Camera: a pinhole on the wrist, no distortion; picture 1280 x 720 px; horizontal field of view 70.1 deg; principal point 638.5 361.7 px. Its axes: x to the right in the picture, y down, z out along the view. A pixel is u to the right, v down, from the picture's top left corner.
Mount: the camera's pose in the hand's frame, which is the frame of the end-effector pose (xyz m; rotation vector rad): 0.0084 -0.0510 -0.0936 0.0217 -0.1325 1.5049
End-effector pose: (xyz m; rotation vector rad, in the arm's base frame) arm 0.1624 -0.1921 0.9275 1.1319 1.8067 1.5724
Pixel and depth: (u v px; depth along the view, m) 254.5 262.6 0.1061
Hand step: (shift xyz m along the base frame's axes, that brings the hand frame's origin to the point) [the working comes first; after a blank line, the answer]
In the camera's frame: -0.0447 -0.0115 0.1061

-0.0271 0.0129 -0.1028
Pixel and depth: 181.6 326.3 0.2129
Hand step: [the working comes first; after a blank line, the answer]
In the camera's frame: -0.1066 -0.0083 0.2129

0.0413 0.0566 -0.1958
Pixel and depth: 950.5 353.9 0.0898
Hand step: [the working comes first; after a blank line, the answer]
In the camera's frame: 0.0307 -0.0008 0.0898

-0.0112 0.0031 -0.0272
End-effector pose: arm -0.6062 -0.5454 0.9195 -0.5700 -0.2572 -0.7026
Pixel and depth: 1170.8 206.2 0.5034
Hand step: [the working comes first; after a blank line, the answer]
In the camera's frame: 0.2937 -0.0858 0.5034

0.1646 0.3291 0.3159
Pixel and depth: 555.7 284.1 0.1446
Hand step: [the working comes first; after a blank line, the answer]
In the camera's frame: -0.0131 -0.0123 0.1446

-0.0479 -0.0254 0.0762
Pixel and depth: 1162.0 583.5 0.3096
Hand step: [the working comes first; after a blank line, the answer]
In the camera's frame: 0.1777 0.0753 0.3096

0.0013 0.2345 0.1125
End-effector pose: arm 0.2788 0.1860 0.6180 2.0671 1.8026 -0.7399
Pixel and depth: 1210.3 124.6 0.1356
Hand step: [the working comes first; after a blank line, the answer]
In the camera's frame: 0.0850 -0.0352 0.1356

0.0112 0.0008 -0.0662
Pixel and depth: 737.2 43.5 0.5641
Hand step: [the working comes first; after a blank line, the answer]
In the camera's frame: 0.0610 -0.1967 0.5641

-0.1322 -0.1149 -0.4861
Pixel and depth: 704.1 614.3 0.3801
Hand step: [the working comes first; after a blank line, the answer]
In the camera's frame: 0.0273 0.1052 0.3801

-0.1132 -0.2430 -0.1553
